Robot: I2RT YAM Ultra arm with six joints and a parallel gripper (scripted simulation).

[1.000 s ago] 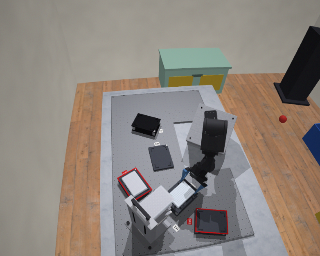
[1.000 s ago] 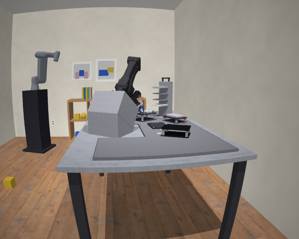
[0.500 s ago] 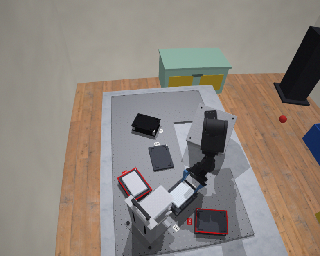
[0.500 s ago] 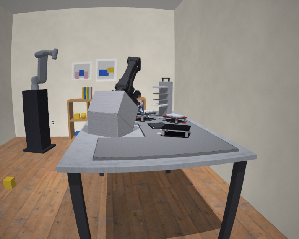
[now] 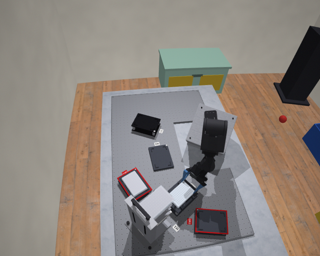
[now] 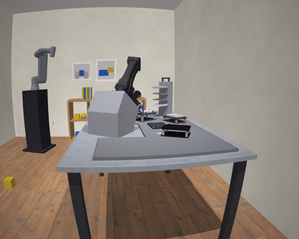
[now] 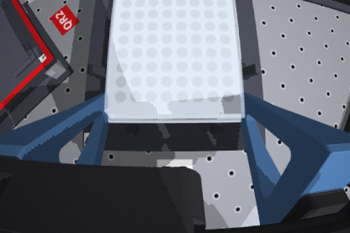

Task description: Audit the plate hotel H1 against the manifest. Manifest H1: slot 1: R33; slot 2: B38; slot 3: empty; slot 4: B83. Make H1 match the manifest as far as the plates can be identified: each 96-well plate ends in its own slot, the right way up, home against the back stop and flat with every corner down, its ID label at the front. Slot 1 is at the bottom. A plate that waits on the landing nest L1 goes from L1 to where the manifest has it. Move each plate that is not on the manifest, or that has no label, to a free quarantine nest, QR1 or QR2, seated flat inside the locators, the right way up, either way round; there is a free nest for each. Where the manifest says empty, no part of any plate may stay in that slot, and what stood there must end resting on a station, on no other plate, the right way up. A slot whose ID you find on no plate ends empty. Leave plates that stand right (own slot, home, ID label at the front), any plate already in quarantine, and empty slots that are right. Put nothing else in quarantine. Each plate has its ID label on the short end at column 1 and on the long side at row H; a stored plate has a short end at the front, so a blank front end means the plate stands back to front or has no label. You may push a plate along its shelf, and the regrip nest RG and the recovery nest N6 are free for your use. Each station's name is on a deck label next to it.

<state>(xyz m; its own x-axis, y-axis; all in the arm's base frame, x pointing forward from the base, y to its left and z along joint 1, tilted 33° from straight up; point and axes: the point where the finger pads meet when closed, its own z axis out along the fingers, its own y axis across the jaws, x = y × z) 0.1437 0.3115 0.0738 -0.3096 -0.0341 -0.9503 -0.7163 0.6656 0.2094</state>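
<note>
Right now my hand is 4 cm to the right of the regrip nest RG, 4 cm short of it and 1 cm above it. Round my hand: H1 deck label: 20 cm to the left, 7 cm below, 5 cm ahead; RG label: 7 cm below, 4 cm to the right, 3 cm behind; quarantine nest QR2: 17 cm to the left, 12 cm behind, 3 cm below.
</note>
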